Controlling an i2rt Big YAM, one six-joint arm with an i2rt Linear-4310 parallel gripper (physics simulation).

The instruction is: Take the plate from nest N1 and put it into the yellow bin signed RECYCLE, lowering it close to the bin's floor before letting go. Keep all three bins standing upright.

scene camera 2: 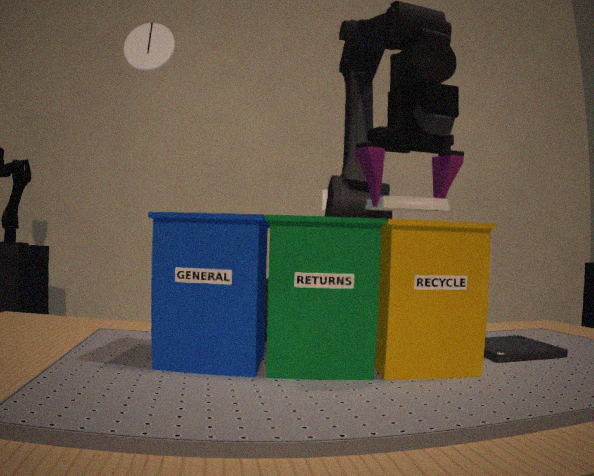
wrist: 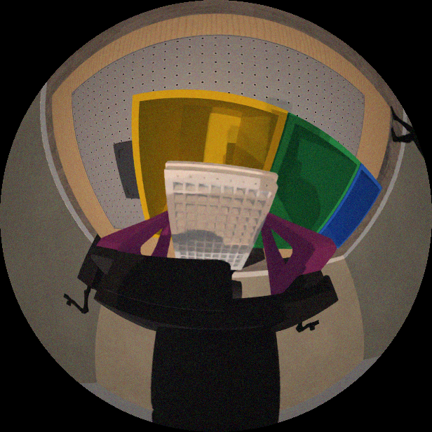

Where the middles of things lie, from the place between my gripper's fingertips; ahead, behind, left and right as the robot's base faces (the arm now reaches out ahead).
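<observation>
Yellow recycle bin [scene camera 2: 434, 275]: 1 cm ahead of my hand, 2 cm to the left, 11 cm below. Green returns bin [wrist: 314, 171]: 2 cm ahead of my hand, 11 cm to the right, 11 cm below. Blue general bin [scene camera 2: 208, 286]: 2 cm ahead of my hand, 24 cm to the right, 11 cm below; by middles, farthest from the hand of the things named here. White plate [scene camera 2: 387, 203]: 1 cm above my hand, 1 cm behind.
</observation>
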